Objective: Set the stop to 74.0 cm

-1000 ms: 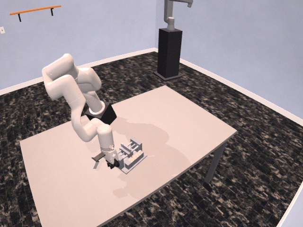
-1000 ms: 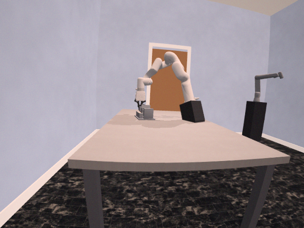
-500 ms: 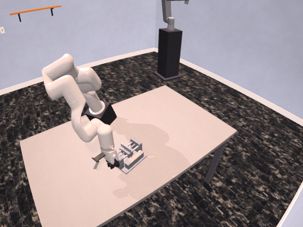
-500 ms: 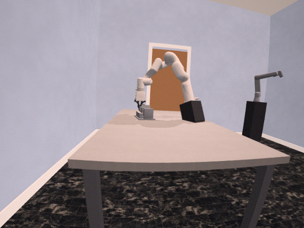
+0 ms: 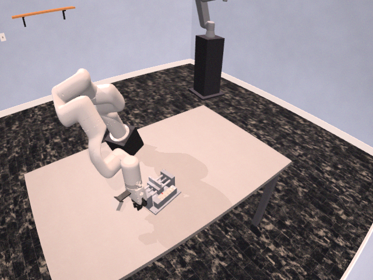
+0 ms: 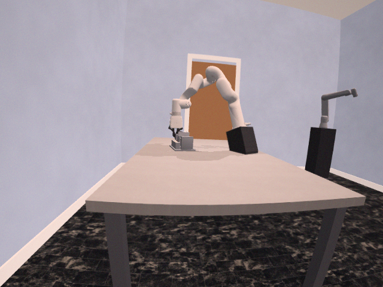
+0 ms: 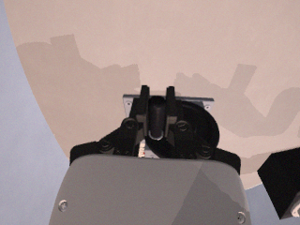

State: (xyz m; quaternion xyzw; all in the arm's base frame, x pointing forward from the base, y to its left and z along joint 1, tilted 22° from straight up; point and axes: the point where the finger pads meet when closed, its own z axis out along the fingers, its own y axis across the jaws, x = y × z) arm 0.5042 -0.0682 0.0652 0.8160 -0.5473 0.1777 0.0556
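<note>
My hand is 20 mm to the right of the black handwheel and 20 mm past it. The rest, counted from my hand: handwheel knob: 10 mm to the left; sliding stop block: 130 mm to the left, 70 mm behind.
</note>
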